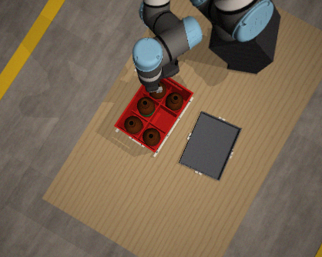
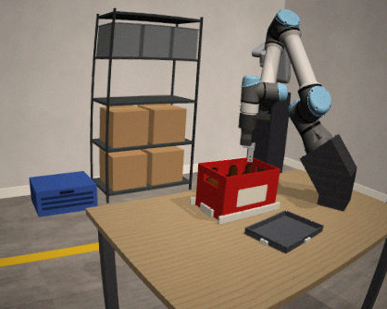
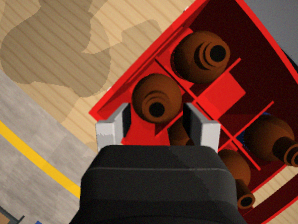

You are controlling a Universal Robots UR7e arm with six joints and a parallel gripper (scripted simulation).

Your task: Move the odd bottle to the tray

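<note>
My gripper is now 9 cm short of the red crate, 3 cm to the right of it and 11 cm above it. From my hand the other things lie so: dark grey tray (10 cm ahead, 31 cm to the left, 19 cm below).
</note>
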